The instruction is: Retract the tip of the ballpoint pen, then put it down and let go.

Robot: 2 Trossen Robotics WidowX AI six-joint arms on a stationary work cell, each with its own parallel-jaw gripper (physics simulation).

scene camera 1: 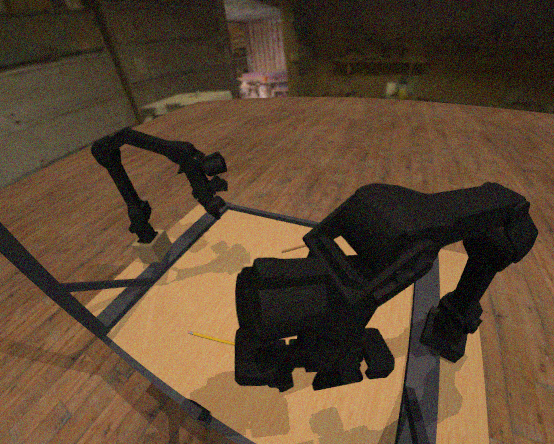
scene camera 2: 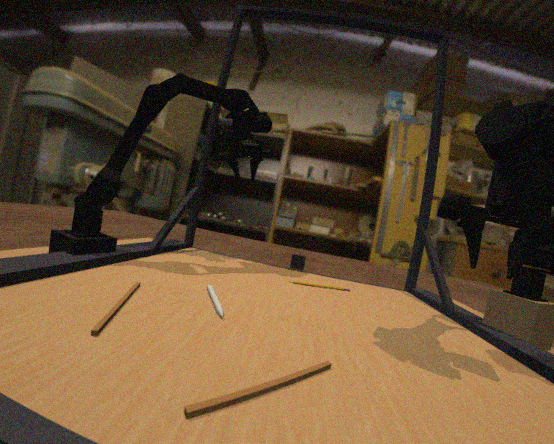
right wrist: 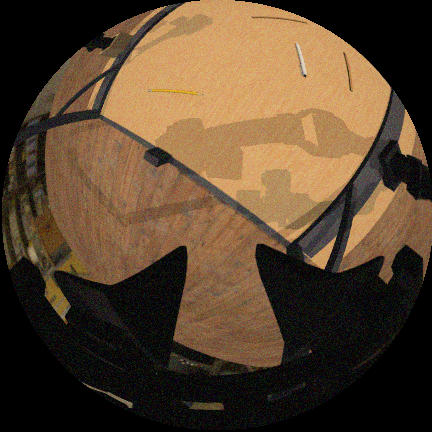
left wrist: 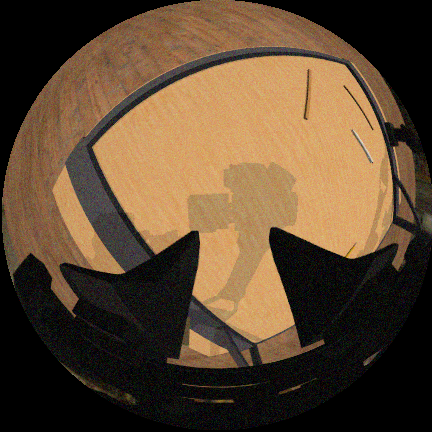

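Where they show: left gripper, fingertip midpoint: (scene camera 1: 216, 216) (scene camera 2: 490, 273) (left wrist: 234, 235); right gripper, fingertip midpoint: (scene camera 1: 297, 388) (scene camera 2: 246, 181) (right wrist: 221, 251); left arm's base, origin of the base link: (scene camera 1: 148, 237) (scene camera 2: 524, 296); right arm's base, origin of the base link: (scene camera 1: 447, 328) (scene camera 2: 85, 234) (right wrist: 396, 165) (left wrist: 394, 134).
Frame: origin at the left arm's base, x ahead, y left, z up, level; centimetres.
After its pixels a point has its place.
The white ballpoint pen (scene camera 2: 215, 301) @(z -9.4, x 66.5, y -8.2 cm) (left wrist: 362, 146) @(z -9.8, x 66.1, y -10.1 cm) (right wrist: 300, 60) @(z -9.5, x 66.8, y -12.2 cm) lies flat on the light wooden table top (scene camera 2: 125, 390) @(z -10.4, x 72.6, y 12.1 cm) (left wrist: 200, 115) @(z -10.3, x 36.5, y 19.0 cm) (right wrist: 240, 65) @(z -10.4, x 53.7, y -19.8 cm). Its tapered end points toward the viewer in scene camera 2; whether the tip is out is too small to tell. In scene camera 1 the pen does not show. My left gripper (scene camera 2: 492, 271) @(z 4.7, x 28.3, y 8.1 cm) (left wrist: 234, 235) @(z 4.7, x 28.3, y 8.1 cm) is about half open and empty, high over the table and far from the pen. My right gripper (scene camera 2: 245, 178) @(z 17.4, x 64.3, y -45.3 cm) (right wrist: 221, 251) @(z 17.4, x 64.3, y -45.3 cm) is also about half open and empty, in the air well away from the pen.
A short brown stick (scene camera 2: 116, 309) @(z -9.8, x 79.7, y -0.8 cm) (right wrist: 348, 71) @(z -9.9, x 80.3, y -4.8 cm) lies beside the pen. A longer brown stick (scene camera 2: 257, 390) @(z -9.7, x 60.9, y 11.4 cm) (left wrist: 307, 95) @(z -9.8, x 57.0, y 9.5 cm) lies toward the viewer in scene camera 2. A yellow pencil (scene camera 1: 212, 338) @(z -9.8, x 37.0, y -29.7 cm) (scene camera 2: 321, 286) @(z -10.0, x 37.9, y -29.3 cm) (right wrist: 175, 92) @(z -9.8, x 39.5, y -30.0 cm) lies near one edge. Dark frame bars border the table.
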